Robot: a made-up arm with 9 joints.
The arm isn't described. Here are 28 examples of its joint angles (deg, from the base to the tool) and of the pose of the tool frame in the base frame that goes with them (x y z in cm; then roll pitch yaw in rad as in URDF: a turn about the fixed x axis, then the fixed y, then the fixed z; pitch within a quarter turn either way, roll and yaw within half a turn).
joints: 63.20 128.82 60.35 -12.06 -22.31 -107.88 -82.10 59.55 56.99
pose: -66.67 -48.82 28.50 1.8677 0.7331 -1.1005
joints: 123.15 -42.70 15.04 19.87 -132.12 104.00 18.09 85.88 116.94
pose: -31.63 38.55 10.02 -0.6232 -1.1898 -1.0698
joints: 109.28 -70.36 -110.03 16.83 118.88 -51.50 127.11 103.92 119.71
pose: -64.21 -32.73 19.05 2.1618 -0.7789 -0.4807
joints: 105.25 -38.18 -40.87 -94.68 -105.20 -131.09 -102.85 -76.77 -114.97
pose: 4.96 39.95 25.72 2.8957 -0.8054 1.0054
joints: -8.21 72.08 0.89 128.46 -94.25 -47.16 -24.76 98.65 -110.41
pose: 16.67 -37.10 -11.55 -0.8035 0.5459 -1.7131
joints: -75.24 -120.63 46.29 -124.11 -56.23 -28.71 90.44 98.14 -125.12
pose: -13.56 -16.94 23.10 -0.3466 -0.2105 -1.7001
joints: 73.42 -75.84 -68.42 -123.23 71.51 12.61 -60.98 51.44 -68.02
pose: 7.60 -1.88 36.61 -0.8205 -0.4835 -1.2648
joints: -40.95 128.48 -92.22 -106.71 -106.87 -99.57 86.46 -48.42 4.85
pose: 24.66 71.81 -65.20 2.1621 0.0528 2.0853
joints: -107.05 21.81 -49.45 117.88 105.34 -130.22 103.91 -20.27 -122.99
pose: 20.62 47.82 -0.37 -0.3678 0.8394 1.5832
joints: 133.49 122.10 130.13 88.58 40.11 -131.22 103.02 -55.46 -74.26
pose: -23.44 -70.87 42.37 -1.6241 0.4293 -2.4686
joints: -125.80 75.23 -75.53 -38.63 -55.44 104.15 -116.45 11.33 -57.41
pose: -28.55 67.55 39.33 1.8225 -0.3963 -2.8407
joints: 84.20 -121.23 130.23 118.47 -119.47 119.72 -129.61 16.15 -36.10
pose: -19.59 -85.18 46.66 -1.0311 -0.6925 3.1193
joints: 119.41 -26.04 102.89 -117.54 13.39 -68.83 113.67 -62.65 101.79
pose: -6.30 -22.46 -13.69 -3.0726 -0.2685 2.2283
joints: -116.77 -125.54 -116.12 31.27 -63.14 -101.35 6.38 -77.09 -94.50
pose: -43.13 33.61 56.48 1.4166 -0.6017 2.9154
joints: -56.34 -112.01 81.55 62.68 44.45 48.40 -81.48 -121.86 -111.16
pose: -42.09 -5.42 -4.11 -1.2987 0.7511 -2.8197
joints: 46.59 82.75 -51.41 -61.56 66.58 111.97 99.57 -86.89 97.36
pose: -26.94 19.01 49.76 0.2177 -0.2875 -0.8071
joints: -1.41 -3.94 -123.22 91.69 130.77 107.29 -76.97 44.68 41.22
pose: 10.65 -71.80 -7.28 2.2048 -0.4841 0.3565
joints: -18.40 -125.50 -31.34 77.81 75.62 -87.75 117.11 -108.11 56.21
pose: -90.87 -50.52 11.39 -1.0141 -1.0415 1.6041
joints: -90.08 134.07 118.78 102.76 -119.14 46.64 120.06 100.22 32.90
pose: 5.32 85.89 40.55 1.4469 -0.0085 -2.8860
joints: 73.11 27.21 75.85 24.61 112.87 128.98 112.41 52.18 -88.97
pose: -11.15 29.25 -17.00 2.9420 -0.0952 1.7934
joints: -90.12 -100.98 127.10 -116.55 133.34 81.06 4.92 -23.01 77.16
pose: -13.06 30.84 -57.27 -2.4528 -0.4181 -0.1987
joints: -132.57 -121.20 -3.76 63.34 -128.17 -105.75 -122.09 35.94 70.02
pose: -47.20 83.41 37.75 0.7420 -0.8601 -1.5433
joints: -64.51 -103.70 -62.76 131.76 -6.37 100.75 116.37 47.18 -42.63
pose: 10.11 39.37 48.42 -1.0209 -0.4758 -1.0213
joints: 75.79 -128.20 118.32 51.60 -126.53 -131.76 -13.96 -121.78 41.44
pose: 10.55 4.15 80.48 0.6047 -0.3205 -2.9940
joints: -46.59 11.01 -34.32 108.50 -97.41 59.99 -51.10 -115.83 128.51
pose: 32.32 2.53 7.99 -1.3245 -0.1585 -2.3018
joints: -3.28 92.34 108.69 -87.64 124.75 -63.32 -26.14 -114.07 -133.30
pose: -16.12 -33.52 -1.21 0.3142 -1.0496 2.1952
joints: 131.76 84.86 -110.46 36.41 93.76 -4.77 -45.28 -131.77 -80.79
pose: 17.31 -37.12 61.73 -0.2873 -0.0124 -1.6517
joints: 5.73 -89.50 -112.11 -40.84 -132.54 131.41 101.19 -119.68 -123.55
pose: -15.05 19.46 24.83 1.7004 -0.8598 -1.1134
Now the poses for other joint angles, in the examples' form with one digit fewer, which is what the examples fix.
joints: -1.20 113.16 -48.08 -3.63 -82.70 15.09 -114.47 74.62 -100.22
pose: -14.2 24.5 7.5 -0.811 -1.276 1.067
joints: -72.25 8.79 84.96 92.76 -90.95 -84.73 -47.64 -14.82 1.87
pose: -27.4 64.4 -20.5 2.117 0.898 -2.524
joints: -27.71 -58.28 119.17 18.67 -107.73 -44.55 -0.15 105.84 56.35
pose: -39.6 42.2 -6.7 1.541 -0.376 -2.234
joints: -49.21 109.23 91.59 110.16 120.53 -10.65 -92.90 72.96 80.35
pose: -27.6 49.7 -53.8 -2.266 -0.816 1.347
